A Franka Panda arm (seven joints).
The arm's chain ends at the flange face. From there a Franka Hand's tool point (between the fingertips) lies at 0.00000 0.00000 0.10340 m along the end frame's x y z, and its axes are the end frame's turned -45 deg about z.
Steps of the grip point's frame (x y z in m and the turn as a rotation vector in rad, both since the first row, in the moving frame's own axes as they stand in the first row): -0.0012, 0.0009, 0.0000, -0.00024, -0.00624, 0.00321; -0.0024, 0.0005, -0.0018, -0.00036, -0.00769, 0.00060; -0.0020, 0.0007, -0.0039, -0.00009, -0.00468, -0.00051; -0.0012, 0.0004, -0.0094, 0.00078, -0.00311, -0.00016; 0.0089, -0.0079, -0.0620, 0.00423, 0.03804, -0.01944; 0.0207, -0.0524, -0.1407, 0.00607, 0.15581, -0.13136; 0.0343, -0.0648, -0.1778, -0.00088, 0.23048, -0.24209; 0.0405, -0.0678, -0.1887, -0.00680, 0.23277, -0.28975; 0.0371, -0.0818, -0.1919, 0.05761, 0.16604, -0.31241
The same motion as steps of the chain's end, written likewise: 0.0002, 0.0010, 0.0000, -0.00458, -0.00424, 0.00321; -0.0008, 0.0015, -0.0018, -0.00569, -0.00518, 0.00060; -0.0006, 0.0016, -0.0039, -0.00337, -0.00325, -0.00051; -0.0003, 0.0010, -0.0094, -0.00165, -0.00275, -0.00016; -0.0017, -0.0088, -0.0619, 0.02989, 0.02391, -0.01944; -0.0325, -0.0392, -0.1394, 0.11447, 0.10588, -0.13136; -0.0362, -0.0516, -0.1751, 0.16235, 0.16360, -0.24209; -0.0341, -0.0579, -0.1859, 0.15978, 0.16940, -0.28975; -0.0368, -0.0668, -0.1903, 0.15814, 0.07667, -0.31241
